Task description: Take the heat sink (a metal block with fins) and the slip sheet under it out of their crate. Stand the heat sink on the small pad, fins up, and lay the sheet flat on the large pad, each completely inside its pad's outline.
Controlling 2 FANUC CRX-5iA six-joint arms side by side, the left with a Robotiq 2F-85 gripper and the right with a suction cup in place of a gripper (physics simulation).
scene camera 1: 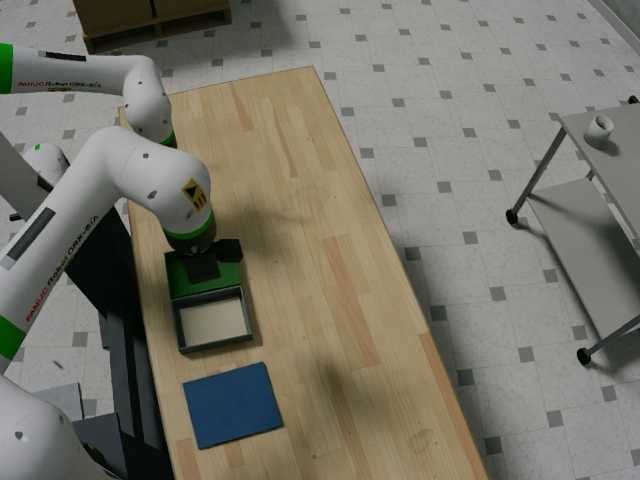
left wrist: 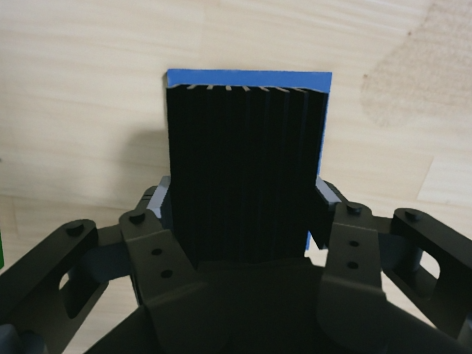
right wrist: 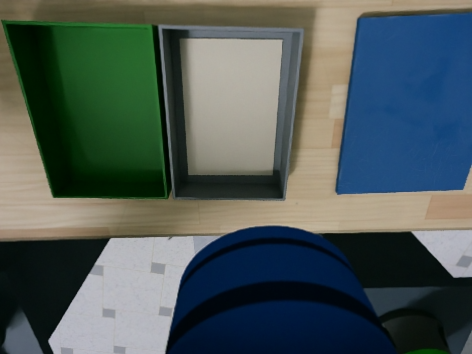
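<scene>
My left gripper (left wrist: pixel 245 197) is shut on the black heat sink (left wrist: pixel 245 150), one finger on each side. The fins face the wrist camera. The small blue pad (left wrist: pixel 250 77) lies beneath it, showing at the far and right edges; whether the heat sink touches the pad is hidden. The arms hide these in scene camera 1. The pale slip sheet (scene camera 1: pixel 214 322) (right wrist: pixel 232 105) lies flat in the grey crate (scene camera 1: pixel 217 347) (right wrist: pixel 289 100). The large blue pad (scene camera 1: pixel 232 405) (right wrist: pixel 410 100) has nothing on it. My right suction tool (scene camera 1: pixel 202 268) (right wrist: pixel 275 260) hangs above the green box, holding nothing.
The green box (scene camera 1: pixel 178 276) (right wrist: pixel 105 190) is empty and stands against the grey crate. Both arms reach over the left side of the wooden table (scene camera 1: pixel 310 258). A grey cart (scene camera 1: pixel 578 258) with a white cup (scene camera 1: pixel 597 133) stands at the right, apart from the table.
</scene>
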